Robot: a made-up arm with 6 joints.
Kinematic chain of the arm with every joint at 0, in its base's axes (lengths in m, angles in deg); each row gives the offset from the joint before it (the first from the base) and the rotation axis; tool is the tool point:
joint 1: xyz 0 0 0.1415 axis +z
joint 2: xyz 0 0.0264 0 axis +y
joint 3: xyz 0 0 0.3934 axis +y
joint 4: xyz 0 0 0.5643 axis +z
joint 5: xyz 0 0 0 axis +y
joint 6: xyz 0 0 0.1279 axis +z
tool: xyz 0 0 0
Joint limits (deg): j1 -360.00..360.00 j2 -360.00..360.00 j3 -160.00..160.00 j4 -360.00..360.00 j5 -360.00..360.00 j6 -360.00..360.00
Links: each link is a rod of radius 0.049 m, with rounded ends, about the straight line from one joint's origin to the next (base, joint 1, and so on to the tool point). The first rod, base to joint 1, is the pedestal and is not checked.
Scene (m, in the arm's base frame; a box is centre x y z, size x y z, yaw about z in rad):
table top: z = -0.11
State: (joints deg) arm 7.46 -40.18 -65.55 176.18 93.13 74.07
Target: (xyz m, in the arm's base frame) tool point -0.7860 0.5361 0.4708
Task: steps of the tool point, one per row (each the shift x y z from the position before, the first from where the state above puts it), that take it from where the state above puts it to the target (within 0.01 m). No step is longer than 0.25 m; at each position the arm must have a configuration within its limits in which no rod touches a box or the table.
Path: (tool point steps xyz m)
1: -0.0847 0.1848 0.0806
2: -0.0143 0.2107 0.1030
3: 0.0669 0.2042 0.1189

